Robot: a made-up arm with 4 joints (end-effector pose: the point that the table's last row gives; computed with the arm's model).
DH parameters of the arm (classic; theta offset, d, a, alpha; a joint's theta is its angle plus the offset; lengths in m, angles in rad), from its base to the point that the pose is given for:
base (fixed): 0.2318 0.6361 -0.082 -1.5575
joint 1: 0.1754 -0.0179 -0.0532 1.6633
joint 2: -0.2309 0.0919 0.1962 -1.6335
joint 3: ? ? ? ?
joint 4: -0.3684 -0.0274 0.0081 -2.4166
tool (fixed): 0.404 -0.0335 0 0
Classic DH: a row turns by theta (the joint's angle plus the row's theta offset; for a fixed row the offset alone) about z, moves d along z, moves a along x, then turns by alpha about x.
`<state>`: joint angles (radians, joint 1 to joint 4).
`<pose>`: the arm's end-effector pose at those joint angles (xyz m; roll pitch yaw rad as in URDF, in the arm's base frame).
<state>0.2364 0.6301 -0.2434 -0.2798</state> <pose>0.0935 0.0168 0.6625 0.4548 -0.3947 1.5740</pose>
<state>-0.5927 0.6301 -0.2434 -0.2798</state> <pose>0.0190 -0.0024 0.7844 -0.4549 -0.4311 1.9500</pose>
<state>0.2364 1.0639 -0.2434 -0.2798</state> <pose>0.0523 0.0928 0.6820 0.4079 -0.5674 1.9922</pose>
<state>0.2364 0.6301 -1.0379 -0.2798</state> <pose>0.0950 0.0176 0.6633 -0.3908 -0.7415 1.8985</pose>
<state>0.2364 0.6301 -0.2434 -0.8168</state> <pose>0.0882 0.0058 0.6599 0.4216 -0.2657 2.1055</pose>
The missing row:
joint 3: -0.3574 -0.082 0.0065 -1.7751
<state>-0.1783 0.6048 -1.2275 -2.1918</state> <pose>0.0862 -0.0272 0.7192 -0.3120 1.1906 2.5947</pose>
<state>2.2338 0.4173 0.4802 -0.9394</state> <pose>-0.1066 -0.0842 0.4722 -3.0535 -0.0930 1.5730</pose>
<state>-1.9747 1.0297 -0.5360 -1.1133</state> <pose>-0.2085 0.0082 0.7414 -2.3190 0.8632 1.2943</pose>
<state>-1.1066 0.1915 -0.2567 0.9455</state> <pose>-0.0422 -0.1183 0.8255 2.8345 -1.1819 -2.1707</pose>
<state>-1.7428 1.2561 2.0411 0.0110</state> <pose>-0.2029 0.0615 0.7349 -0.2953 0.4951 0.7366</pose>
